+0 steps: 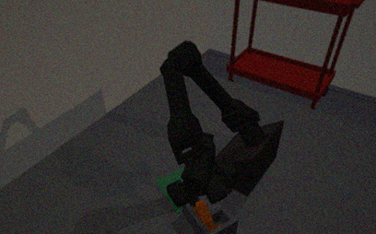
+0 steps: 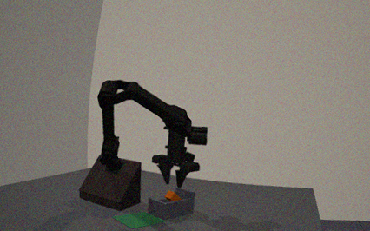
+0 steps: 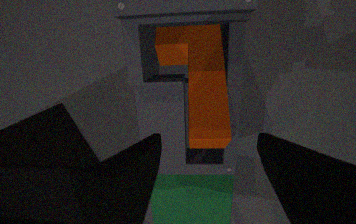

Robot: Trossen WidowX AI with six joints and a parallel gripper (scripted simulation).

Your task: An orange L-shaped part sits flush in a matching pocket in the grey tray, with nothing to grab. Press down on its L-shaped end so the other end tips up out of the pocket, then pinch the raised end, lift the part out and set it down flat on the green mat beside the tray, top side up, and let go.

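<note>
Now: gripper tip 80 mm above the orange L-shaped part and 40 mm to the right of it. The rest, counted from my gripper tip: green mat: 130 mm to the right, 130 mm below, 60 mm behind.
</note>
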